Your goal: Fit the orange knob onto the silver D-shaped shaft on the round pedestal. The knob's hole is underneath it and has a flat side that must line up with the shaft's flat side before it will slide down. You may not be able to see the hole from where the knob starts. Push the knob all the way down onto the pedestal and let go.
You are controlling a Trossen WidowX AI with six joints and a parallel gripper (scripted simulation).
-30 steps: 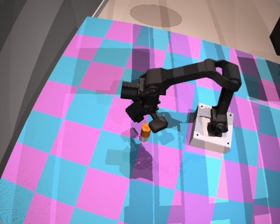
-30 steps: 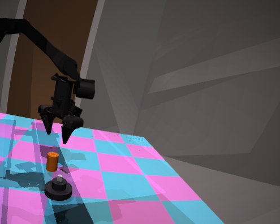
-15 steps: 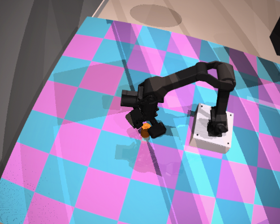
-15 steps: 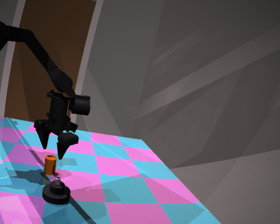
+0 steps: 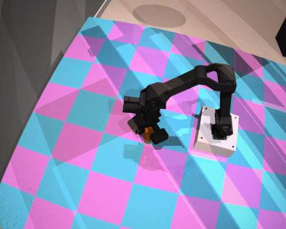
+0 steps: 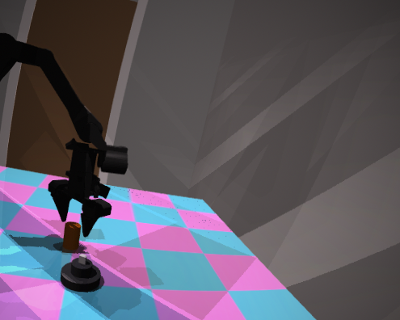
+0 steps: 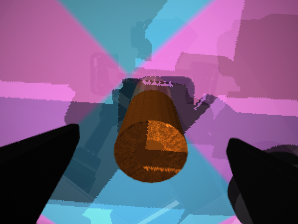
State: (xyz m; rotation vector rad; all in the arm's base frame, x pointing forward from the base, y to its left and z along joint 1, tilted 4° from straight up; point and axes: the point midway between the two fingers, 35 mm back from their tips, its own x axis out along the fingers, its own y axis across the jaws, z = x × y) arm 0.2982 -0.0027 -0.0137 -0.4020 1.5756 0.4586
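Now: gripper tip 10 mm above the orange knob. Also, from my gripper tip: round pedestal: 140 mm to the right, 20 mm below.
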